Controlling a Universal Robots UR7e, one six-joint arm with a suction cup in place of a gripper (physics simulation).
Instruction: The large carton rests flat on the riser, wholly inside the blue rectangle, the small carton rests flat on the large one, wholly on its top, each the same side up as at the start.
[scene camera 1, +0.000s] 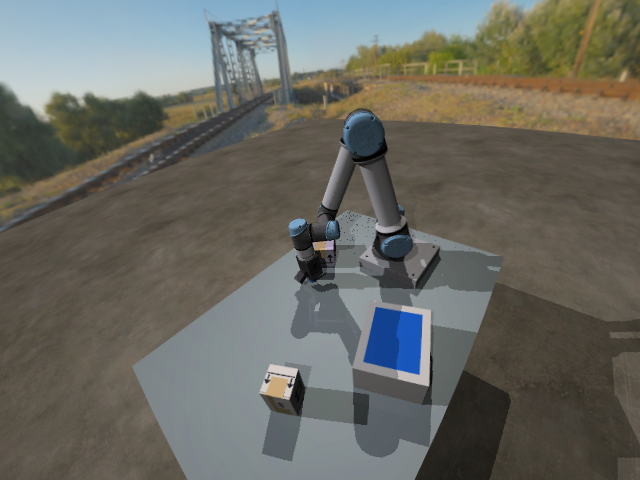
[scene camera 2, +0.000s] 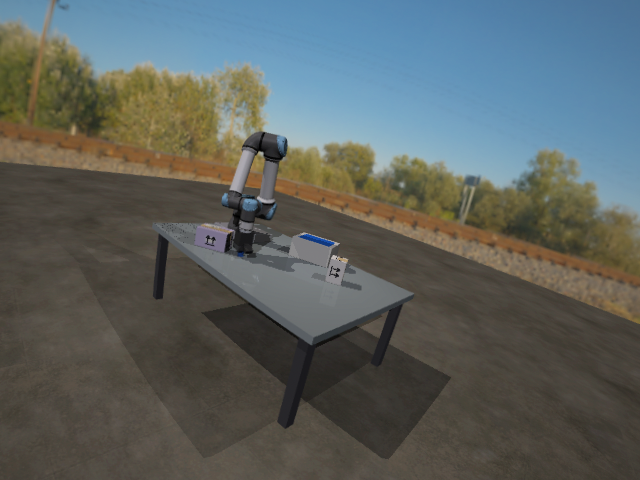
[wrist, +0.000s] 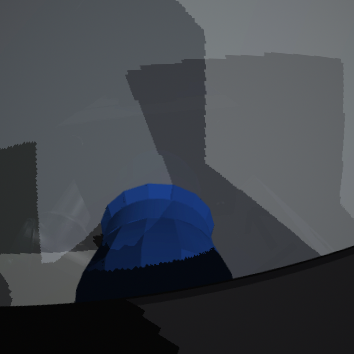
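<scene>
The large carton (scene camera 1: 329, 256) (scene camera 2: 209, 238), pale purple with a tan tape strip, stands on the table near the robot's base, partly behind the arm in scene camera 1. My suction gripper (scene camera 1: 310, 280) (scene camera 2: 240, 254) (wrist: 157, 200) points down beside it, low over the table. Its blue cup carries nothing, and table surface shows past it in the wrist view. The small carton (scene camera 1: 281, 390) (scene camera 2: 336, 271), white with a tan strip, stands on the table. The riser (scene camera 1: 387, 384) (scene camera 2: 311, 253) bears the blue rectangle (scene camera 1: 395, 338) (scene camera 2: 317, 239), with no carton on it.
The robot's base plate (scene camera 1: 424, 262) is at the back of the grey table (scene camera 1: 206, 372) (scene camera 2: 289, 294), behind the riser in scene camera 1. The large carton is very close to the wrist. The riser stands near the table's right edge in scene camera 1.
</scene>
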